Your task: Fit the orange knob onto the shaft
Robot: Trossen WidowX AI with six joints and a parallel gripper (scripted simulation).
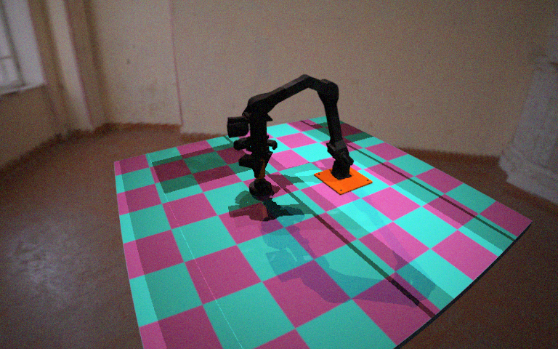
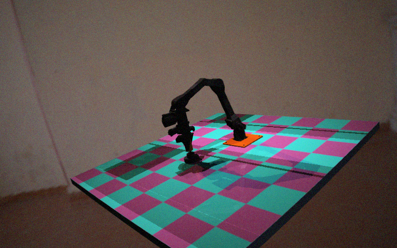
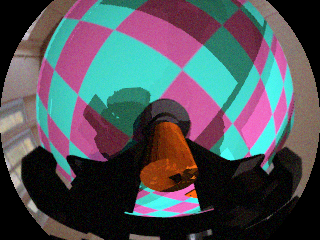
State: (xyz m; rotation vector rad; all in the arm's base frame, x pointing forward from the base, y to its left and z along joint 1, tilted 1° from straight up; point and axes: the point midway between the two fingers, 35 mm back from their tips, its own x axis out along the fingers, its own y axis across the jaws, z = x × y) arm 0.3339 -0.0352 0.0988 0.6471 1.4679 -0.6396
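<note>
My gripper tip is 20 mm below the orange knob. The rest, counted from my gripper tip: round pedestal (40 mm below).
</note>
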